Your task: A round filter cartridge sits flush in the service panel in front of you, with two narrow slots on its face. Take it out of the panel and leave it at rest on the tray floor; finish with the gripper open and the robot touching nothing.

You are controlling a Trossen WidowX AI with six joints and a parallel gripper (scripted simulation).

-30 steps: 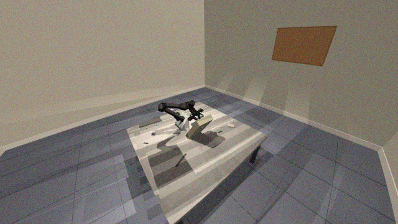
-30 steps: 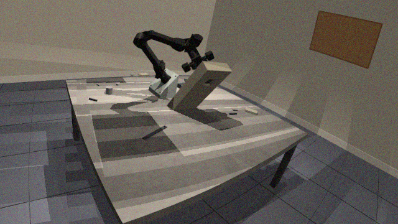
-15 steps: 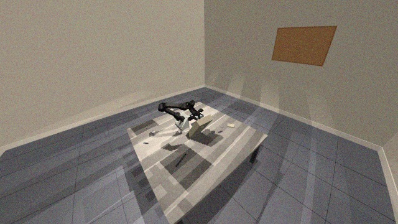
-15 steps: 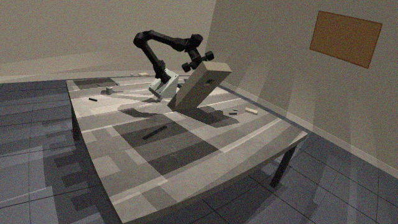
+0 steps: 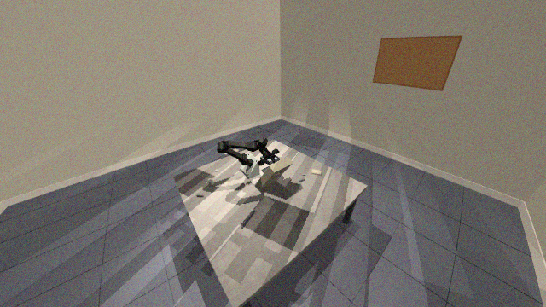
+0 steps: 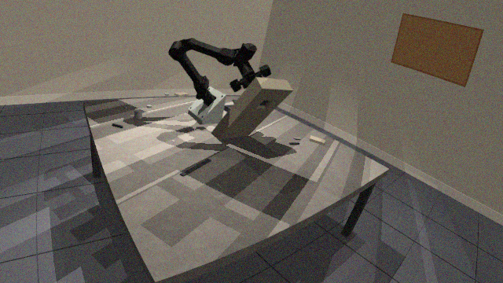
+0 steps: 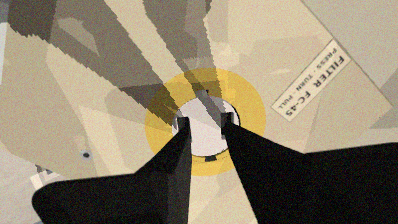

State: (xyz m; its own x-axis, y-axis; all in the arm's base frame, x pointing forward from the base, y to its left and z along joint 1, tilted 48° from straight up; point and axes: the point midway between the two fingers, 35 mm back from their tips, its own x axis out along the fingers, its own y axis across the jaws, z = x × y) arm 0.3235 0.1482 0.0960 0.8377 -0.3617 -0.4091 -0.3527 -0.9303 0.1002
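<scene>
My gripper tip is 10 mm short of the round filter cartridge and 10 mm above it. Also, from my gripper tip: dark tray: 450 mm behind, 250 mm to the left, 240 mm below; tan service panel: 80 mm below, 30 mm behind.
</scene>
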